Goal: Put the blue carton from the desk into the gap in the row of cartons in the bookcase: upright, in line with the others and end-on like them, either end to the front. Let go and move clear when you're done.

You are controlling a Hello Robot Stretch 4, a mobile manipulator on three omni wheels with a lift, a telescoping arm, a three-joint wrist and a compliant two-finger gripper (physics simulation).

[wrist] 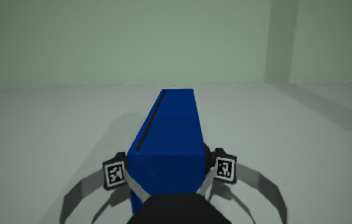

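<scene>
The blue carton (pixel 175 120) is upright in the middle of the wrist view, with its long top running away from me and one end facing me. A thin black line runs along the left side of its top. My gripper (pixel 169 169) is shut on the blue carton, one fingertip against each long side near the end closest to me. The carton's lower part is partly hidden behind the gripper's dark body, and its underside does not show. The bookcase and its row of cartons do not show in this view.
A pale grey surface (pixel 250 130) lies around and behind the carton, with soft shadows at the left and right. A plain green wall (pixel 150 40) stands behind it, with a darker vertical shadow band at the right.
</scene>
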